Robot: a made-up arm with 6 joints.
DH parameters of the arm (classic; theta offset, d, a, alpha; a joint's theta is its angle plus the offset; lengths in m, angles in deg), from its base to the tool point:
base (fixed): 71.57 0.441 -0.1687 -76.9
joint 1: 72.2 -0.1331 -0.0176 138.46
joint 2: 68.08 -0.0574 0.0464 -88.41
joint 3: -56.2 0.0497 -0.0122 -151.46
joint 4: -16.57 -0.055 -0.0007 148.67
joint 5: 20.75 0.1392 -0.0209 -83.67
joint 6: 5.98 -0.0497 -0.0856 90
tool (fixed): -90 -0.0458 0 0
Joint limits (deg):
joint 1: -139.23..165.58
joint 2: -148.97..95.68
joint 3: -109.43..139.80
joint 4: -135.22..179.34
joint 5: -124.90..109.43
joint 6: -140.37..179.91
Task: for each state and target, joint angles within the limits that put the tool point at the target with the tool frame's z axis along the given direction. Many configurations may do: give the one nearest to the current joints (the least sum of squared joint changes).
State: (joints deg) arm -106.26 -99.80 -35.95 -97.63 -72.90 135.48
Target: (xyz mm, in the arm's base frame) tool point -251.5 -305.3 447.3 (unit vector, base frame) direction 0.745 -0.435 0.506
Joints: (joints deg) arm -93.88 -56.23 -18.52 -59.19 -105.42 107.40
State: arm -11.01 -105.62 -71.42 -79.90 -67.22 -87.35
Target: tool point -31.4 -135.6 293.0 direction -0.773 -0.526 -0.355
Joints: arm -27.21 -148.97 -97.35 -54.45 -40.43 -79.06
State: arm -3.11 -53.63 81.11 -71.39 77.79 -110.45
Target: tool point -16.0 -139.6 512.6 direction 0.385 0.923 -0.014
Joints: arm -60.72 -85.50 64.65 -79.66 59.21 -97.18
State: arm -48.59 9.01 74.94 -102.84 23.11 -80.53
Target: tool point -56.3 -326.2 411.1 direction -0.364 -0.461 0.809
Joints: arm -99.34 6.58 86.45 -96.50 24.03 -72.53
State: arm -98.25 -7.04 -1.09 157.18 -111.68 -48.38
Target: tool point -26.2 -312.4 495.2 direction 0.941 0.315 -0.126
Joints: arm -62.10 -3.09 -17.97 158.78 -102.47 -91.17
